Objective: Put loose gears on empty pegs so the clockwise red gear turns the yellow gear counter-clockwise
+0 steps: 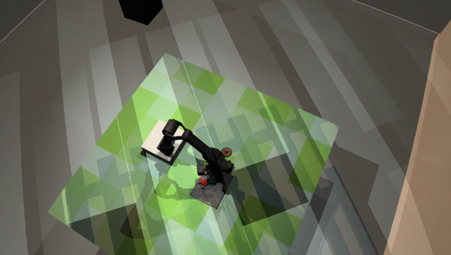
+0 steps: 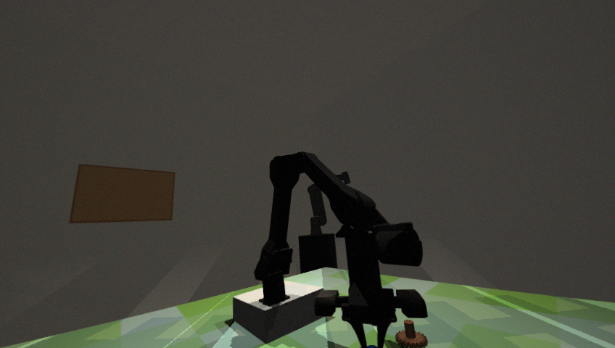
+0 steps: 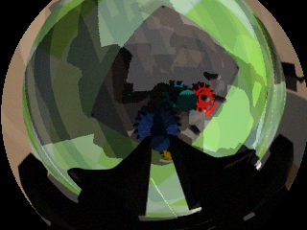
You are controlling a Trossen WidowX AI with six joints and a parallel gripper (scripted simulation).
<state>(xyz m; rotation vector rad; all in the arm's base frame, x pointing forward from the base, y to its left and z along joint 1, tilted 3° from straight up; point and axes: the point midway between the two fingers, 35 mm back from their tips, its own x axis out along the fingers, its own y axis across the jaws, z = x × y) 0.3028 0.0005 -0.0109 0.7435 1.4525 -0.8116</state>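
The blue gear lies 10 mm below my gripper tip. Also, from my gripper tip: red gear 70 mm to the right, 30 mm behind, 20 mm below; then teal gear 50 mm to the right, 20 mm below; then curved white arrow 60 mm behind, 50 mm to the left, 30 mm below.
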